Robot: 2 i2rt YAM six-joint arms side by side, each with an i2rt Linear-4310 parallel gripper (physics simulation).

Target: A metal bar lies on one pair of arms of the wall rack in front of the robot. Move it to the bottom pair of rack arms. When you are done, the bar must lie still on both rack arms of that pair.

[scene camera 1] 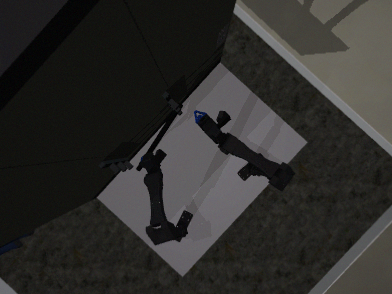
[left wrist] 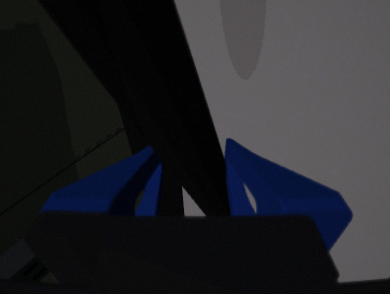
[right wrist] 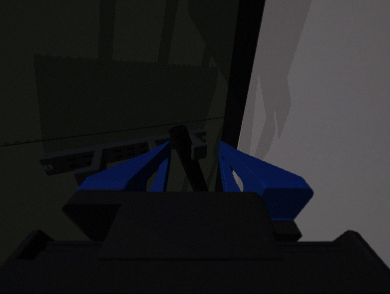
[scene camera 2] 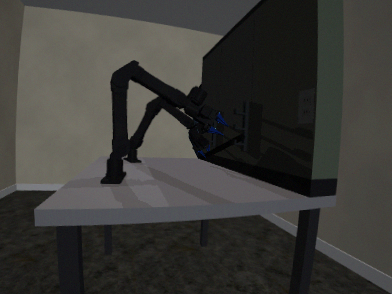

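The dark metal bar [scene camera 1: 162, 132] [scene camera 2: 225, 144] [right wrist: 189, 156] runs slantwise along the wall. My left gripper [scene camera 1: 144, 158] [scene camera 2: 203, 152] [left wrist: 195, 147] is shut on the bar near its end at the left bracket. The bar's other end shows in the right wrist view close to the lowest arm of the rack [scene camera 1: 172, 102] [scene camera 2: 246, 122] [right wrist: 70, 162]; whether it touches that arm is unclear. The rack's other bracket [scene camera 1: 117, 164] stands beside my left gripper. My right gripper [scene camera 1: 198, 115] [scene camera 2: 224, 129] [right wrist: 194, 147] is partly open and empty, apart from the bar and away from the wall.
The dark wall panel [scene camera 1: 85, 90] [scene camera 2: 285, 75] rises behind the rack along the edge of the pale table [scene camera 1: 200, 175] [scene camera 2: 165, 185]. A wall socket [scene camera 2: 306, 106] is on the panel, to the right of the rack in scene camera 2. Shadows fall across table and panel.
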